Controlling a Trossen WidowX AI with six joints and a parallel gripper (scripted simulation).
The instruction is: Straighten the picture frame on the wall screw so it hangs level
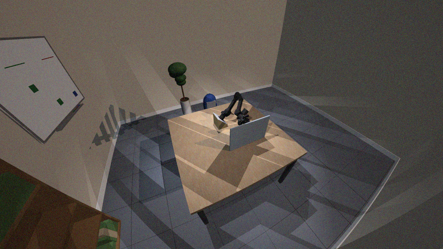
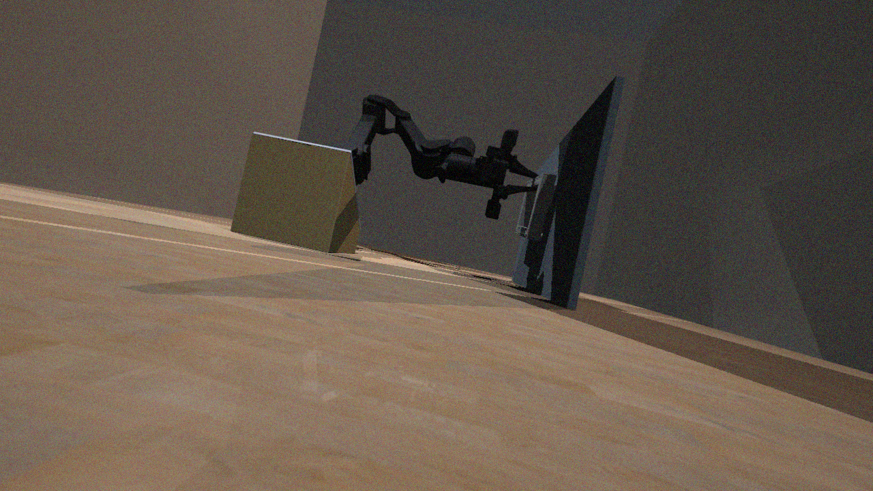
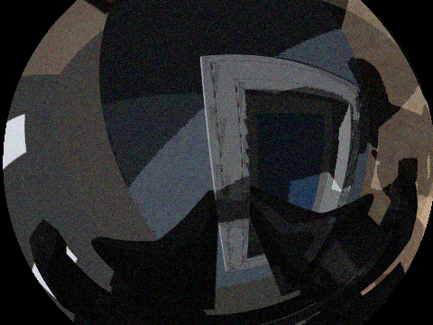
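My gripper tip is now 1 cm to the right of the picture frame and 5 cm above it. From my gripper tip the other things lie so: wall panel (2 cm ahead, 2 cm to the right, 7 cm below).
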